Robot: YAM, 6 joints.
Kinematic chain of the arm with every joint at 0, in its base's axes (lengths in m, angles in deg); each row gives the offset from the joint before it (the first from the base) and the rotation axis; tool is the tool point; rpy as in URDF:
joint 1: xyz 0 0 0.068 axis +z
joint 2: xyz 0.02 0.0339 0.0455 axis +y
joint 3: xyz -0.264 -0.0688 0 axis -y
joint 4: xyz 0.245 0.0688 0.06 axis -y
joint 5: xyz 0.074 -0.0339 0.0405 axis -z
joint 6: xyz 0.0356 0 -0.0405 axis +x
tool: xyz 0 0 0 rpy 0 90 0
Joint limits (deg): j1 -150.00..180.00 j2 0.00..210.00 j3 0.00..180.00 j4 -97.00..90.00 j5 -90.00..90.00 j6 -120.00..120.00
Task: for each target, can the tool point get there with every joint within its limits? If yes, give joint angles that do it. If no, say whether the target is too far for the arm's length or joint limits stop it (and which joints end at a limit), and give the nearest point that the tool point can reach.
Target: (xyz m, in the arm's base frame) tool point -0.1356 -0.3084 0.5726
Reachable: yes | joints -111.77 104.92 147.12 -44.85 19.00 51.12
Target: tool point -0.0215 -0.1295 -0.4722
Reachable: no: joint limits stop it (at a limit: joint 2) | nearest point -0.0259 -0.1559 -0.3688 | short by 0.107 m
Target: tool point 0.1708 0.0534 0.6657
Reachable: yes | joints 11.45 83.24 135.22 -16.87 -31.20 -34.33
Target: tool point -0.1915 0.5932 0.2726
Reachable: yes | joints 107.80 160.46 159.54 8.65 -1.66 -45.08
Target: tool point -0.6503 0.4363 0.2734
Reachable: no: too far | nearest point -0.5253 0.3524 0.2419 | short by 0.154 m
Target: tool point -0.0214 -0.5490 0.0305
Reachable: yes | joints -95.70 167.91 112.51 75.10 -68.88 70.34
